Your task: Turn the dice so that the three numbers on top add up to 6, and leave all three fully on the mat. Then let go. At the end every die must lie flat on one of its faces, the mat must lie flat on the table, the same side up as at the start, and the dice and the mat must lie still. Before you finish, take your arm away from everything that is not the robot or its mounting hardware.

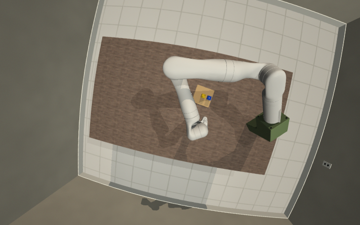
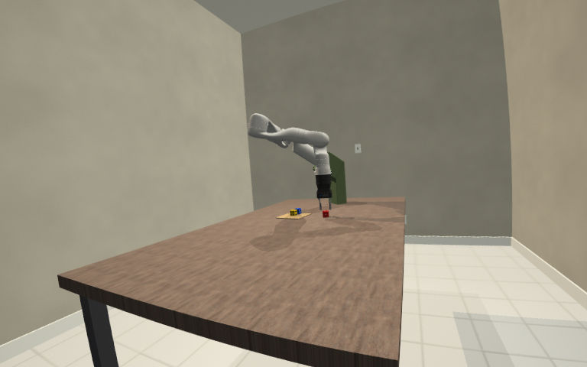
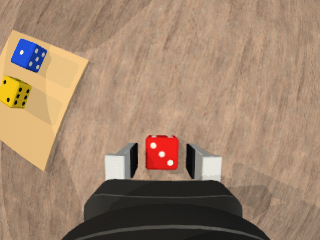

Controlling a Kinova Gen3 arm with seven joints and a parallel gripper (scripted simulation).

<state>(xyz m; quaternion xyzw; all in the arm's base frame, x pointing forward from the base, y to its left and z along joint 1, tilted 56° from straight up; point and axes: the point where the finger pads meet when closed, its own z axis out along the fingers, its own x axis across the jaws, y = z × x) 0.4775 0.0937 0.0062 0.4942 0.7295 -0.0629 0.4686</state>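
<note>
My gripper is now 4 cm above the red die. Also, from my hand: yellow die 4 cm behind, 18 cm to the right, 4 cm below; then blue die 9 cm behind, 17 cm to the right, 4 cm below; then tan mat 4 cm behind, 18 cm to the right, 5 cm below.
</note>
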